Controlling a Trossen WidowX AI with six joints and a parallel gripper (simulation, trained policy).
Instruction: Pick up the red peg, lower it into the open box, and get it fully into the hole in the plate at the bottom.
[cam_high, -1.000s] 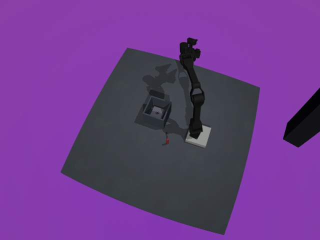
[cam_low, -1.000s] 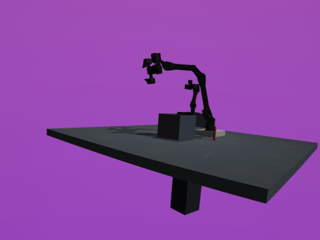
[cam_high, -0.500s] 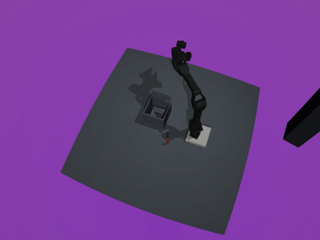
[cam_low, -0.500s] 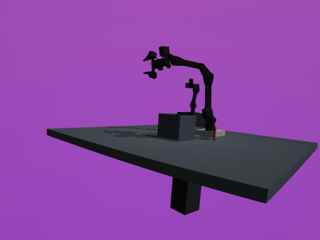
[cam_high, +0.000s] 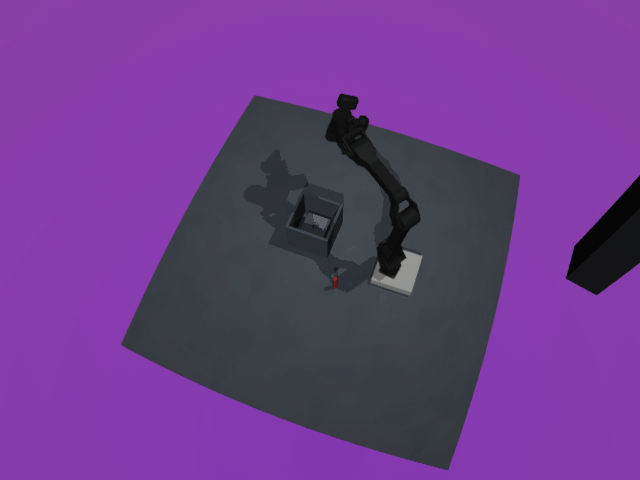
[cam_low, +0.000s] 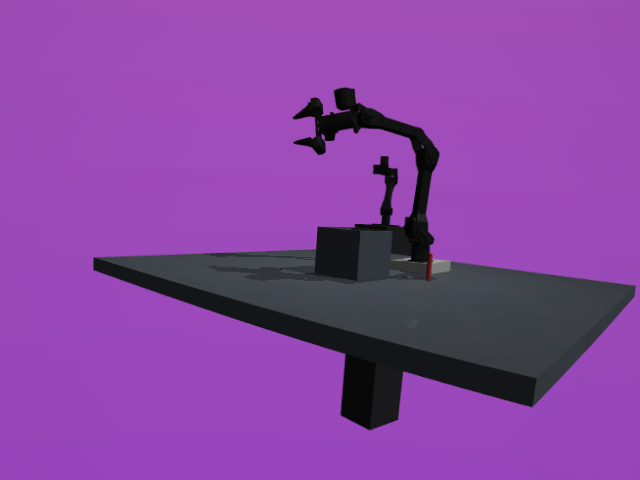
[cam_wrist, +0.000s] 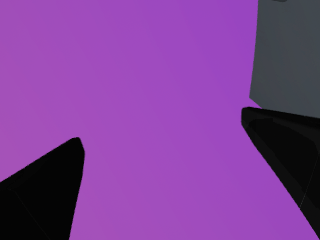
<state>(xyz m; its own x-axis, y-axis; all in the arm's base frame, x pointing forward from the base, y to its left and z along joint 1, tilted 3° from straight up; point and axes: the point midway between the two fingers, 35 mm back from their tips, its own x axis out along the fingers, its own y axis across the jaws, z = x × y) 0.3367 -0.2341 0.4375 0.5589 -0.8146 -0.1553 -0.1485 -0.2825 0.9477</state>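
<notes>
Now: the red peg 430 mm to the left of my gripper tip, 400 mm below it and 220 mm behind it. The rest, counted from my gripper tip: grey plate (400 mm below, 270 mm to the left, 50 mm behind).
</notes>
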